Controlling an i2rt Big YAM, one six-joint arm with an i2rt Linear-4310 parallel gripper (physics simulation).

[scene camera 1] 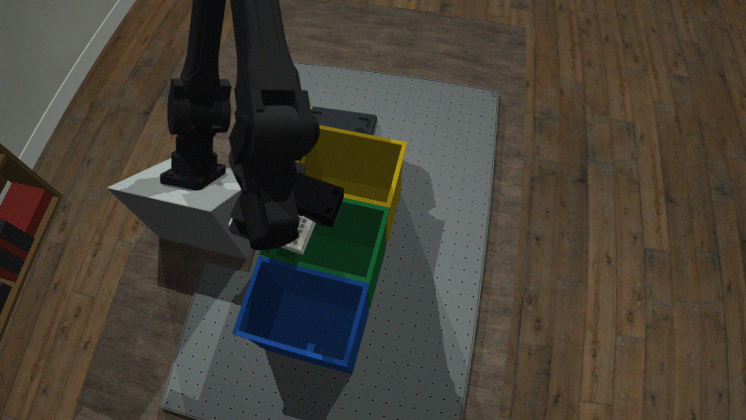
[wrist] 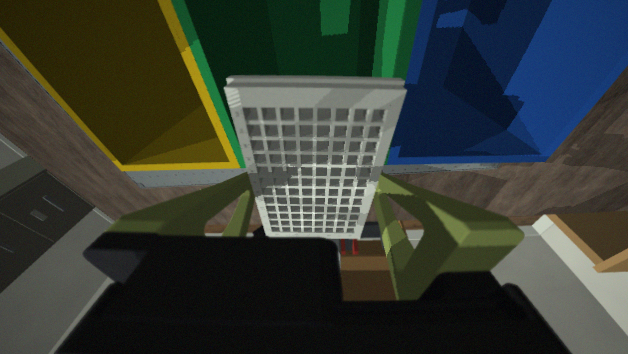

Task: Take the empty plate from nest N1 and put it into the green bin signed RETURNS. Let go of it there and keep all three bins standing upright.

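Places are measured from the arm's base along level axes (x left, y back, z up), in metres.
Pixels of known places: gripper, fingertip midpoint: [wrist: 314,177]; arm's base at its link origin: [scene camera 1: 194,177].
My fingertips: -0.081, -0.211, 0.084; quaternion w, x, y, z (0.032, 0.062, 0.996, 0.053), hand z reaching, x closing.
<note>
Ahead of a thing's pixels: the offset from my fingertips to its top centre, as dx, dy, dz. Level surfaces: height alone.
The white gridded plate {+0.000, +0.000, +0.013} [wrist: 315,172] [scene camera 1: 302,237] is held at its two long sides between the green fingers of my gripper [wrist: 314,177]. In the scene view the arm's wrist covers the fingers and most of the plate. The plate is above the end of the green bin {+0.002, -0.076, -0.031} [scene camera 1: 339,245] [wrist: 300,45] nearest the arm's base, and its far edge overlaps the bin's opening in the wrist view. The green bin stands upright between the yellow bin {+0.132, -0.083, -0.031} [scene camera 1: 360,159] [wrist: 115,90] and the blue bin {-0.128, -0.069, -0.031} [scene camera 1: 302,313] [wrist: 490,100], which also stand upright. The RETURNS sign does not show.
A dark nest block {+0.304, -0.004, -0.196} [scene camera 1: 347,121] lies behind the yellow bin on the perforated board {dz -0.210} [scene camera 1: 448,135]. The grey wedge-shaped arm base [scene camera 1: 177,219] stands left of the bins. A bookshelf [scene camera 1: 49,213] is at the far left.
</note>
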